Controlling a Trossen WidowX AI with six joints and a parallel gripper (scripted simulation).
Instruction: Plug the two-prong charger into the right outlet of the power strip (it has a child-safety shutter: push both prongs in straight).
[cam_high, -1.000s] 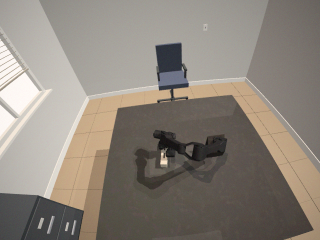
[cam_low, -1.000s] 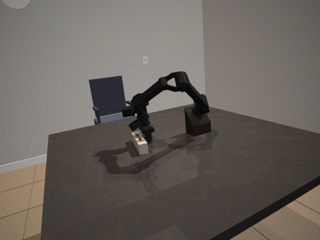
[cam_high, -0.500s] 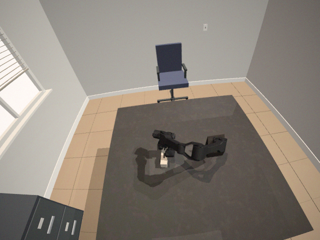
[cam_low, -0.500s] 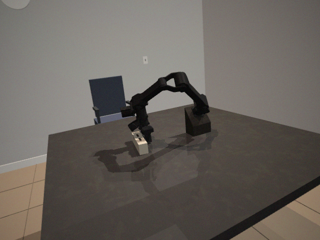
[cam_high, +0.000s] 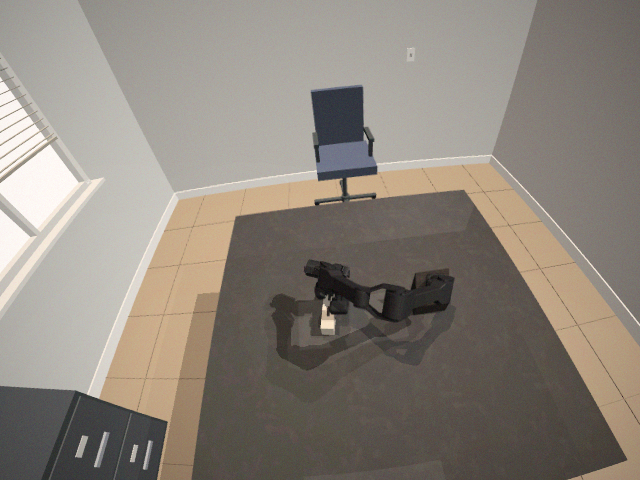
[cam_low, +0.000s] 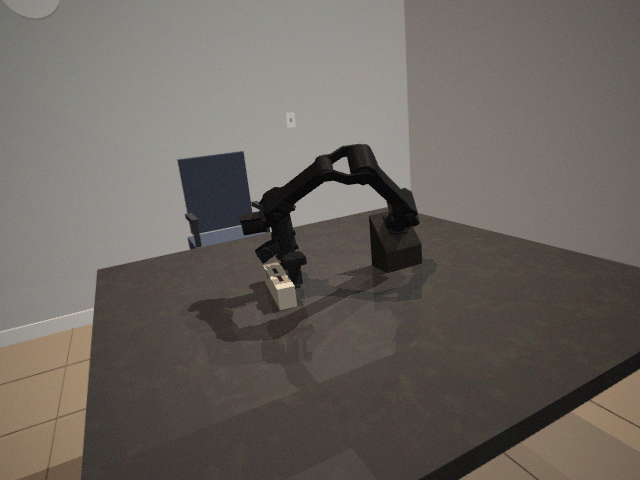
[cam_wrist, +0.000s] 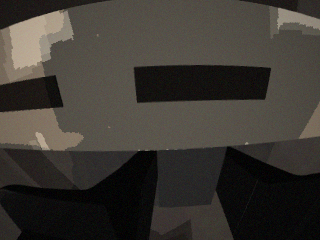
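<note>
The two-prong charger lies 2 cm ahead of my gripper tip and 1 cm above it.
</note>
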